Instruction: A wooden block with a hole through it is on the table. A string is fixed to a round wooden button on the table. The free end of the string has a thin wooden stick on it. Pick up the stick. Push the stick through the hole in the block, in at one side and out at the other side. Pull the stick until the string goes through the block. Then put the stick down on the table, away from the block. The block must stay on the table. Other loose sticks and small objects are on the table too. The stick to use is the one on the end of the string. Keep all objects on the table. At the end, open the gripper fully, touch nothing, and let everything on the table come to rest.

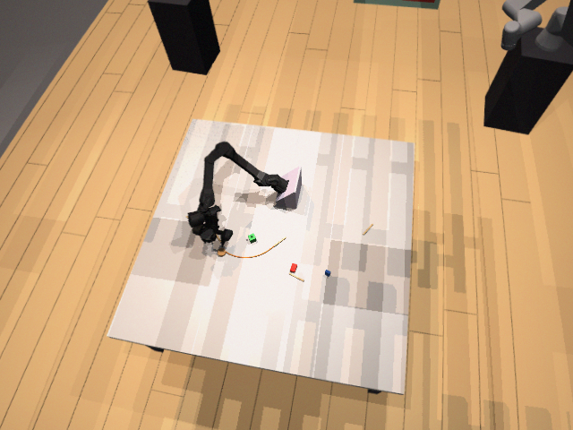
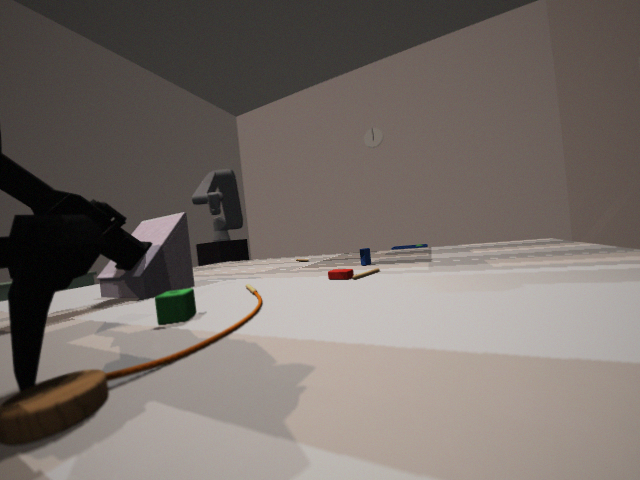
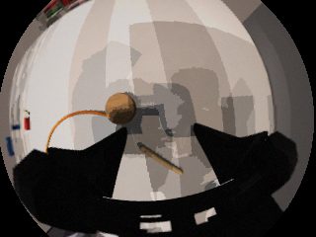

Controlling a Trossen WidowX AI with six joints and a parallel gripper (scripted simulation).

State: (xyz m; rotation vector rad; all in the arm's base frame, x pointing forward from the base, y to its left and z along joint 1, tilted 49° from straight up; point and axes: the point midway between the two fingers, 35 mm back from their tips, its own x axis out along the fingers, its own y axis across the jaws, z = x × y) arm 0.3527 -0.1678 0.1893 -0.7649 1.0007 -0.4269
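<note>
The round wooden button lies 50 mm to the left of my gripper tip and 30 mm ahead of it. Round my gripper tip: green block (170 mm to the left, 80 mm behind, 10 mm above); small wooden cylinder (140 mm behind, 120 mm to the right, 10 mm above); red block (410 mm to the left, 10 mm ahead).
</note>
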